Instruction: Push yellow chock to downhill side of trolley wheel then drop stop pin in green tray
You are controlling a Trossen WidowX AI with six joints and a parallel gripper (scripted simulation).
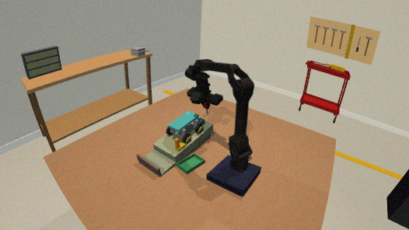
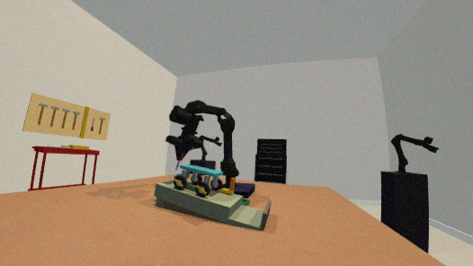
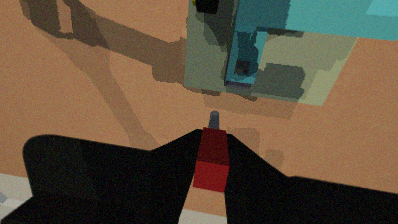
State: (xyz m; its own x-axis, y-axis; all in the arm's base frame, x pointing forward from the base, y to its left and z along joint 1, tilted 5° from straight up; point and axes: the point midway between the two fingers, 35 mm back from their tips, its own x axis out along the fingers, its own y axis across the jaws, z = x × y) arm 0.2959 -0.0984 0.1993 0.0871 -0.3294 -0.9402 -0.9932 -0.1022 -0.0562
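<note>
The green tray lies 11 cm behind my gripper tip, 23 cm to the left of it and 18 cm below it. From my gripper tip the other things lie so: ramp 2 cm ahead, 14 cm to the left, 13 cm below; then red-headed stop pin right at my gripper tip; then trolley 2 cm ahead, 14 cm to the left, 6 cm below.
</note>
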